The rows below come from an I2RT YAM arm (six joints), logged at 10 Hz.
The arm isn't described. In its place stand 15 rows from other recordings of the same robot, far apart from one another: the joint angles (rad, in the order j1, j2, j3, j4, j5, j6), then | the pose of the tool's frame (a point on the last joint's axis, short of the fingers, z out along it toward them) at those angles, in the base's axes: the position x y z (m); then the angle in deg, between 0 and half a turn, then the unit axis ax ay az.
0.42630 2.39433 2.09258 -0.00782 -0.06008 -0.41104 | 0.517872, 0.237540, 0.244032, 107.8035, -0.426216, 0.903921, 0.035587
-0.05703 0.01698 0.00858 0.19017 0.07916 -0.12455 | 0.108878, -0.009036, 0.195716, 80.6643, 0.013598, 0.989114, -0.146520
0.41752 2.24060 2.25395 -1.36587 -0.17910 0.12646 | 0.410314, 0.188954, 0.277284, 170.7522, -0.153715, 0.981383, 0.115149
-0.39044 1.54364 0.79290 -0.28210 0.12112 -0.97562 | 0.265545, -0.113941, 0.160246, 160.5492, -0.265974, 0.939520, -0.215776
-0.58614 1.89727 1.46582 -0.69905 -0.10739 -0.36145 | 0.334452, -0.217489, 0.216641, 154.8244, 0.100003, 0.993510, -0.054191
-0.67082 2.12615 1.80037 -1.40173 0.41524 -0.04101 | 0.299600, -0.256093, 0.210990, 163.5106, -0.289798, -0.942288, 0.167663
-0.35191 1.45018 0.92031 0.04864 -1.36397 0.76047 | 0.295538, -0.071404, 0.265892, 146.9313, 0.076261, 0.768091, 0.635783
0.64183 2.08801 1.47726 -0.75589 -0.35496 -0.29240 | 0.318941, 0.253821, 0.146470, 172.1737, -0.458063, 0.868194, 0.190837
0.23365 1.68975 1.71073 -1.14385 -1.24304 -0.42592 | 0.315203, 0.109664, 0.363733, 152.9083, -0.389901, 0.728355, 0.563450
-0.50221 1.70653 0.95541 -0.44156 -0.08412 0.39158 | 0.278563, -0.149567, 0.149986, 158.1220, 0.424682, 0.904797, 0.031425
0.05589 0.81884 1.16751 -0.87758 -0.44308 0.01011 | 0.140010, 0.023120, 0.392840, 122.7621, -0.146611, 0.960816, 0.235242
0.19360 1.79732 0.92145 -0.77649 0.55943 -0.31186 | 0.272292, 0.034132, 0.117166, 173.6462, 0.251415, -0.928441, 0.273475
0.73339 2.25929 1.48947 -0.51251 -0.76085 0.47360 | 0.305845, 0.308622, 0.094264, 168.6761, 0.172784, -0.908645, -0.380145
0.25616 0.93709 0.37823 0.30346 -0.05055 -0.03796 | 0.201932, 0.054749, 0.219534, 105.5005, -0.164835, 0.980328, 0.108568
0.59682 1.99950 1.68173 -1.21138 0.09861 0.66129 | 0.321058, 0.213915, 0.224725, 174.7490, 0.033244, 0.999065, -0.027635
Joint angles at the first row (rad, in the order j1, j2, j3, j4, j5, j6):
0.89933, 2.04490, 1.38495, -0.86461, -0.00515, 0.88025
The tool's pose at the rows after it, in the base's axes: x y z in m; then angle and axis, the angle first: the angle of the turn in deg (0 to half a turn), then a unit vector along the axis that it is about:
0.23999, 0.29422, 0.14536, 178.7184, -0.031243, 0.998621, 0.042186
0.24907, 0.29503, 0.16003, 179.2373, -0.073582, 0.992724, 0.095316
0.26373, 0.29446, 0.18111, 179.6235, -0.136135, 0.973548, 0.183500
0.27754, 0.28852, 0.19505, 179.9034, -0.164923, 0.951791, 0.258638
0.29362, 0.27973, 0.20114, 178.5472, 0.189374, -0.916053, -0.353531
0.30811, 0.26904, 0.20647, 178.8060, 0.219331, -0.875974, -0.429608
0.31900, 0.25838, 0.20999, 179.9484, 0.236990, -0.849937, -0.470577
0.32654, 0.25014, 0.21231, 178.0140, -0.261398, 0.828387, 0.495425
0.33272, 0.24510, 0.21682, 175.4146, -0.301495, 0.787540, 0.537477
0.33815, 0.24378, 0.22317, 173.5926, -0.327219, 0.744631, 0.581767
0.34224, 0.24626, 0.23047, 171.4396, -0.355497, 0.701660, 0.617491
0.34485, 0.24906, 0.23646, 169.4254, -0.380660, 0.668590, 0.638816
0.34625, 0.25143, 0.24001, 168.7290, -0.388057, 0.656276, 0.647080
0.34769, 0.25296, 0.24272, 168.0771, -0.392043, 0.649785, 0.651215
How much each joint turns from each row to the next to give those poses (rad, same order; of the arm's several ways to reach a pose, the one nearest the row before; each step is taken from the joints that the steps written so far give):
-0.01639, -0.01258, 0.01984, -0.00038, -0.03357, -0.05835
-0.02480, -0.02136, 0.02593, 0.01947, -0.08659, -0.10261
-0.04272, -0.02481, 0.03854, 0.03431, -0.15564, -0.14725
-0.04731, -0.01754, 0.01641, 0.03814, -0.14420, -0.07860
-0.05876, -0.00115, -0.00040, 0.06448, -0.20600, -0.06638
-0.05417, 0.00001, -0.00191, 0.05533, -0.17128, -0.07629
-0.04234, 0.00000, 0.00004, 0.02781, -0.09690, -0.05608
-0.03013, 0.00001, -0.00001, 0.01795, -0.06103, -0.07019
-0.02326, -0.00002, -0.00042, 0.04124, -0.10529, -0.08505
-0.01376, 0.00000, 0.00002, 0.07052, -0.11101, -0.02139
-0.00266, 0.00002, 0.00002, 0.09423, -0.09194, 0.00001
0.00115, -0.00001, 0.00000, 0.08088, -0.05874, 0.00115
0.00266, 0.00000, -0.00001, 0.05224, -0.02023, 0.02592
0.00116, 0.00000, -0.00002, 0.04164, -0.00800, 0.02407

